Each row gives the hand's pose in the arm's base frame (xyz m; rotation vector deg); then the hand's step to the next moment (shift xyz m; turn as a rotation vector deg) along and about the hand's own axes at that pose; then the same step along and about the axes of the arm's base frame.
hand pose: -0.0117 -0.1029 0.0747 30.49 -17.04 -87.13
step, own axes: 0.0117 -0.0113 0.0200 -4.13 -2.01 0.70
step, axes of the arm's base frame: -0.0193 -0.0141 0.0097 -2.27 4.05 0.16
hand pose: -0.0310 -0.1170 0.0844 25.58 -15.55 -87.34
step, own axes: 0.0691 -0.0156 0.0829 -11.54 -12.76 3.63
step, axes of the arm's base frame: -0.0478 -0.0777 0.0597 -13.50 11.21 -1.21
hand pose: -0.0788 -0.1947 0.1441 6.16 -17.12 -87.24
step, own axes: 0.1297 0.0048 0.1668 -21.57 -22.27 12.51
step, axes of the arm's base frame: -0.0359 -0.1090 0.1774 -25.18 21.69 3.63
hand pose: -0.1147 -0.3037 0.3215 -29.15 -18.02 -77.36
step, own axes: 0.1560 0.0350 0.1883 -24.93 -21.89 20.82
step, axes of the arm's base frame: 0.0794 -0.0291 0.2321 -24.88 28.89 8.97
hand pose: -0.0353 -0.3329 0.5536 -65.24 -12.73 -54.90
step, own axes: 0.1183 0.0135 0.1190 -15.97 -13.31 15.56
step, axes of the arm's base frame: 0.1171 0.0386 0.1146 -14.73 20.45 6.26
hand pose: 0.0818 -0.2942 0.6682 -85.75 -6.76 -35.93
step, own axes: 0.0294 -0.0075 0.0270 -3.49 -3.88 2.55
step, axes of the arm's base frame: 0.0294 0.0167 0.0225 -3.92 3.71 2.15
